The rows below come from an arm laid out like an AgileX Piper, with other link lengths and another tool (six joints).
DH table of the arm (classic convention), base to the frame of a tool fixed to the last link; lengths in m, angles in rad. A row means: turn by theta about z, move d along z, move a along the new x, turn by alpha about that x. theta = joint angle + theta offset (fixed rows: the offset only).
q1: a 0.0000, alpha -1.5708, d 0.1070, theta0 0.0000
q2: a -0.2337, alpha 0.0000, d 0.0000, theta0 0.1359
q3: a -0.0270, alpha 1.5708, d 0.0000, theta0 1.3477
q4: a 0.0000, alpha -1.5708, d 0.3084, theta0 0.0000
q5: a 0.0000, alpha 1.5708, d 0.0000, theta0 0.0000
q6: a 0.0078, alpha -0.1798, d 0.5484, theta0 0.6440
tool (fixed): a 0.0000, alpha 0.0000, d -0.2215, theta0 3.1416
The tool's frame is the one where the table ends.
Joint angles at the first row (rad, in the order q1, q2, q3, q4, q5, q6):
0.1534 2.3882 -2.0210 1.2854 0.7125 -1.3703
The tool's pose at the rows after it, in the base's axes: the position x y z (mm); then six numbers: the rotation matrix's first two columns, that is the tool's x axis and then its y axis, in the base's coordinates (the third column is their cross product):
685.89, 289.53, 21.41, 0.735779, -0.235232, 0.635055, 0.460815, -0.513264, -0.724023
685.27, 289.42, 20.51, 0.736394, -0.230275, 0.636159, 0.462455, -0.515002, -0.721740
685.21, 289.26, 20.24, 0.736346, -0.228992, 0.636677, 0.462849, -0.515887, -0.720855
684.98, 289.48, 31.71, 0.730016, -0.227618, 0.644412, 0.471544, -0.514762, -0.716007
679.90, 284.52, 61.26, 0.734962, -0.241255, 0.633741, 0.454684, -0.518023, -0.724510
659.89, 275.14, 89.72, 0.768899, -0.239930, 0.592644, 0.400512, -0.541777, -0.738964
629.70, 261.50, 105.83, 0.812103, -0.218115, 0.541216, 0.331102, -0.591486, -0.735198
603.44, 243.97, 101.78, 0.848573, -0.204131, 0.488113, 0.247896, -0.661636, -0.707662
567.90, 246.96, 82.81, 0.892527, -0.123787, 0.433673, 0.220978, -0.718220, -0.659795
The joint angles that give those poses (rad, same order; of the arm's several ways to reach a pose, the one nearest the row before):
0.1533 2.3882 -2.0210 1.2715 0.7125 -1.3703
0.1533 2.3882 -2.0210 1.2666 0.7143 -1.3703
0.1533 2.3882 -2.0210 1.2650 0.7143 -1.3703
0.1534 2.3693 -2.0210 1.2545 0.7183 -1.3589
0.1495 2.3058 -2.0209 1.1802 0.7364 -1.2475
0.1488 2.2115 -2.0209 1.0132 0.7932 -1.0313
0.1560 2.1186 -2.0210 0.8227 0.8851 -0.8150
0.1761 2.0620 -2.0210 0.6453 0.9639 -0.6357
0.2265 2.0424 -2.0210 0.5230 1.0595 -0.5543

